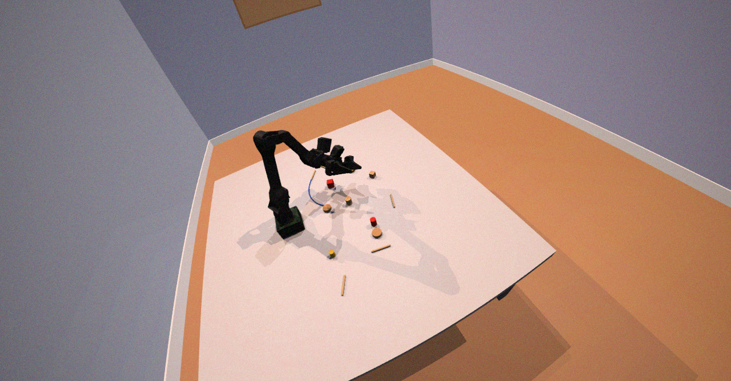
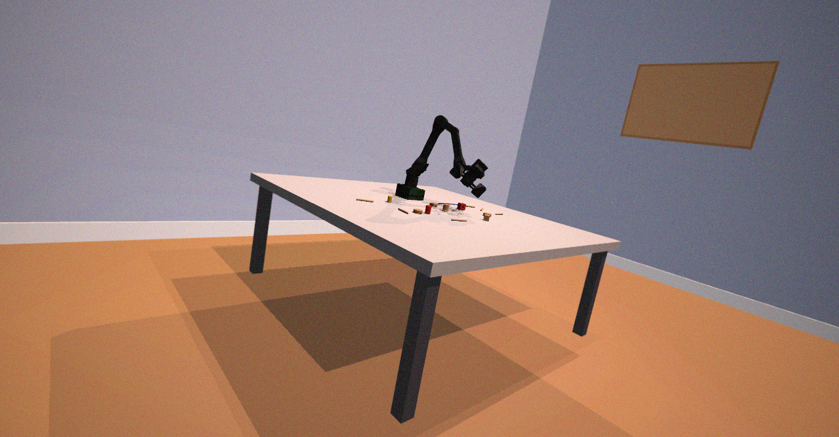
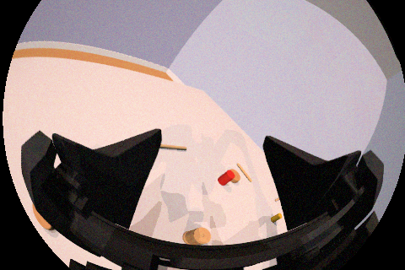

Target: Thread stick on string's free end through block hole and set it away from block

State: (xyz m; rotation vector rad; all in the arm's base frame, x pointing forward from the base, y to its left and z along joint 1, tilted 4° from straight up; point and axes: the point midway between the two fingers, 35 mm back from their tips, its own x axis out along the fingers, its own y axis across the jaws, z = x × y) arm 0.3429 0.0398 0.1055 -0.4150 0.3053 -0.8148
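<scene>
My gripper tip is 130 mm past the red block, 140 mm to the right of it and 140 mm above it. From my gripper tip the other things lie so: small wooden block 80 mm ahead, 90 mm to the left, 140 mm below; then red cylinder 20 mm behind, 190 mm to the right, 140 mm below; then wooden cylinder 80 mm behind, 20 mm to the right, 140 mm below.
</scene>
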